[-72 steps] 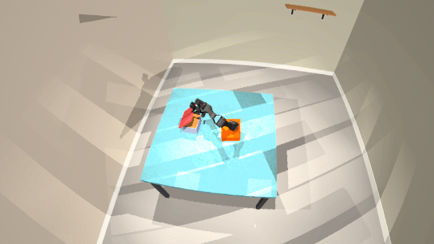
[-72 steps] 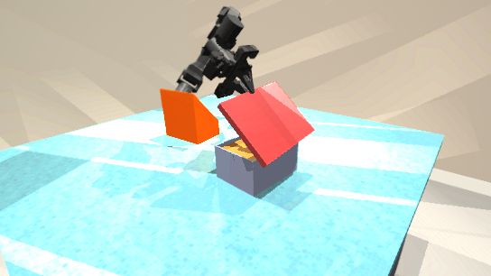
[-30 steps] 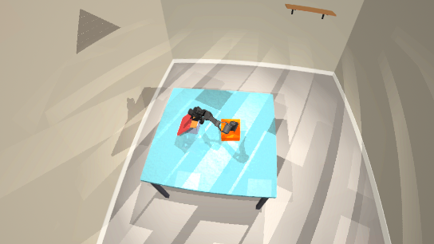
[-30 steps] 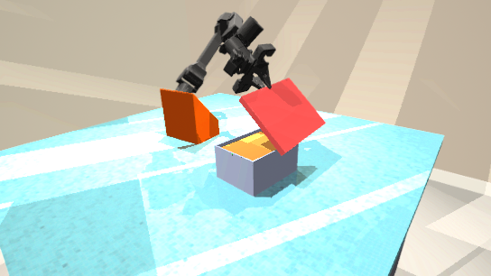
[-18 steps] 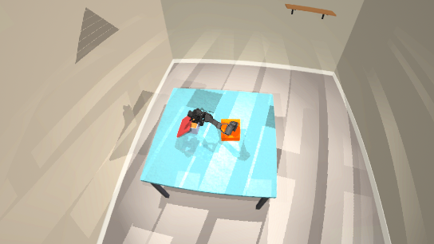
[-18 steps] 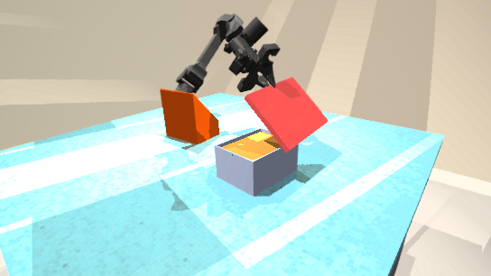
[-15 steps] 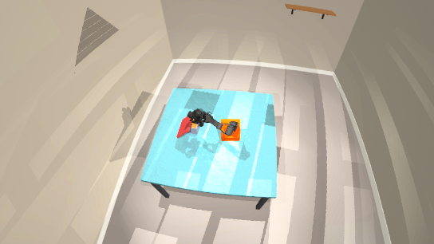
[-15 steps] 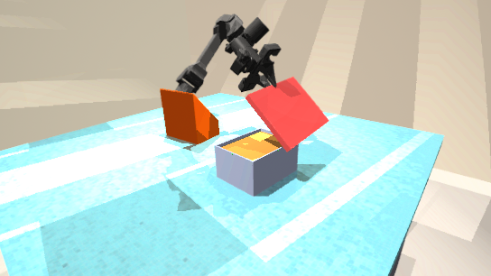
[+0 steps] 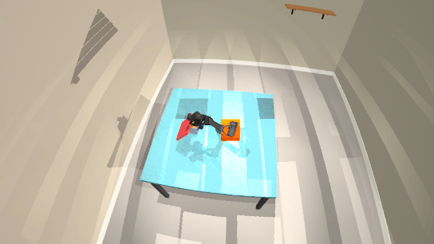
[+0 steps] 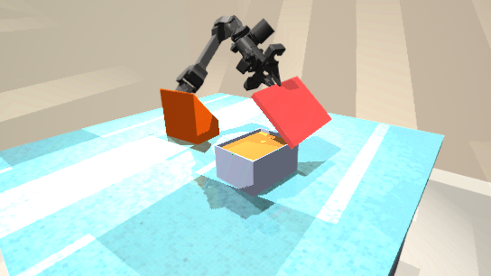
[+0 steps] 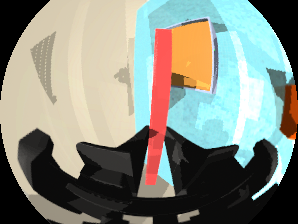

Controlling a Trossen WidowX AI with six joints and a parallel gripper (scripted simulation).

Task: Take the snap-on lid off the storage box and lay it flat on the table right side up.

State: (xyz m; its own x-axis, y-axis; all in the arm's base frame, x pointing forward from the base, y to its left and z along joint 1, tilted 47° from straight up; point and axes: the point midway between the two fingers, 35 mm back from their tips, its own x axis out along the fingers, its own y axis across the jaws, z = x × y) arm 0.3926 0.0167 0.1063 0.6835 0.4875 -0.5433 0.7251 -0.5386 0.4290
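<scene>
My gripper tip is 6 cm short of the red lid and 6 cm above it. Round my gripper tip: grey storage box (3 cm ahead, 15 cm to the right, 18 cm below).
</scene>
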